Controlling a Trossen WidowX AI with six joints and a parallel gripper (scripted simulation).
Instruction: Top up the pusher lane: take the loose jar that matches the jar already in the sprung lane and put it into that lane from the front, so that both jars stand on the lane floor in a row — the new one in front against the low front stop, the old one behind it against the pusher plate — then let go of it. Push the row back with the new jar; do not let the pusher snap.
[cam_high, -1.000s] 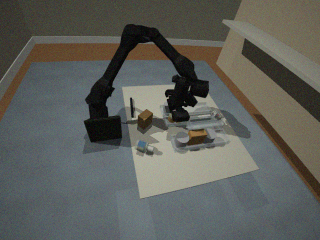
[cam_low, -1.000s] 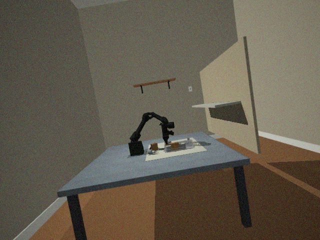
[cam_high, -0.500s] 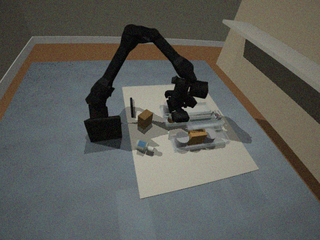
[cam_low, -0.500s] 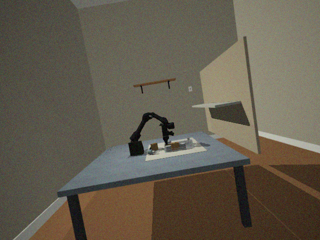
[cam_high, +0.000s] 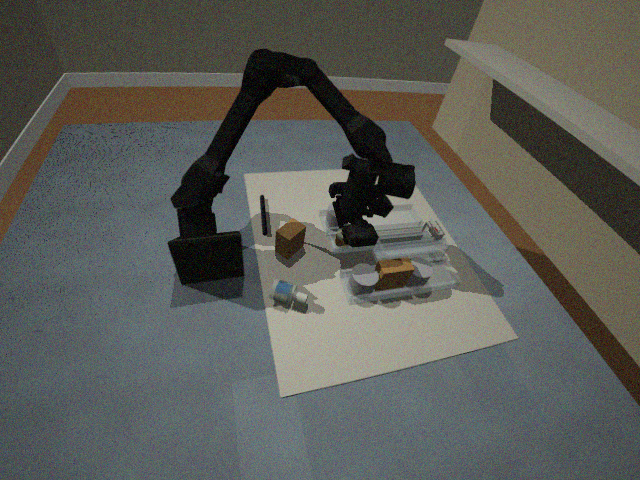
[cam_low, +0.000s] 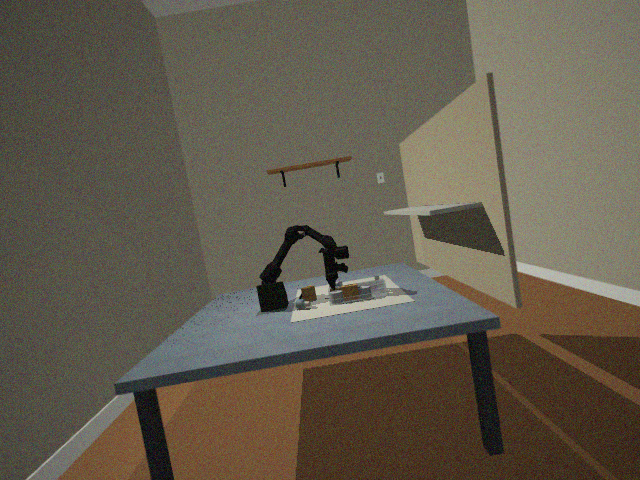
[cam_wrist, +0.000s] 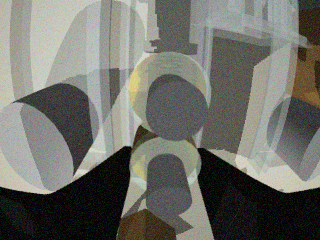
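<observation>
Now: the clear sprung lane 14 cm ahead of my gripper tip, 2 cm below it and 1 cm to the right of it. Round my gripper tip: red mark (23 cm ahead, 4 cm above, 2 cm to the right); black post (19 cm behind, 11 cm to the left, 3 cm below).
</observation>
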